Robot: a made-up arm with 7 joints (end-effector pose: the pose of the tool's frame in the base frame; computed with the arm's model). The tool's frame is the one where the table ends.
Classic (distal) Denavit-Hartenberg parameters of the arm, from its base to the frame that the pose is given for. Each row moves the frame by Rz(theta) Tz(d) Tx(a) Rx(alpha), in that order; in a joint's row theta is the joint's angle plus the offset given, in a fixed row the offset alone. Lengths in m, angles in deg.
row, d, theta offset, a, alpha
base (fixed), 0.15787, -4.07, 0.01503, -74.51
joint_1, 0.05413, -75.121, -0.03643, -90
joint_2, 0.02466, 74, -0.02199, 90
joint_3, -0.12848, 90, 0.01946, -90
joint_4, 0.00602, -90, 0.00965, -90
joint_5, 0.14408, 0, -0.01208, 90
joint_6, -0.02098, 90, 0.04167, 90
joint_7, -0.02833, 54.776, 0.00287, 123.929
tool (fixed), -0.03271, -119.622, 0, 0
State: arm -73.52 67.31 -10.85 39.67 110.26 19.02 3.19
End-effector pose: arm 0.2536 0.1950 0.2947 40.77 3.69 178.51
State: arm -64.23 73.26 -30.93 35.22 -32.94 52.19 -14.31
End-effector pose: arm 0.2750 0.2054 0.1786 177.55 3.14 -169.12
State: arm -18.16 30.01 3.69 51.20 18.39 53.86 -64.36
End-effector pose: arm 0.1608 0.2387 -0.0754 -123.12 -56.96 162.18
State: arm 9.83 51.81 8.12 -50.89 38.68 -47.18 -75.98
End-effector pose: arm 0.1526 0.0610 0.1281 167.18 -45.85 43.62
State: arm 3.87 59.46 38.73 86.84 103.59 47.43 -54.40
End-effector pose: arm 0.0155 0.3650 0.0701 57.52 -33.65 -47.98
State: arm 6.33 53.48 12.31 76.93 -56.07 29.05 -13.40
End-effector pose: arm 0.0122 0.3013 -0.0365 -172.88 -22.21 -102.68
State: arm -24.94 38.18 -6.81 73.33 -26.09 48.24 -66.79
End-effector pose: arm 0.1365 0.2384 -0.0872 -97.60 -44.66 172.57
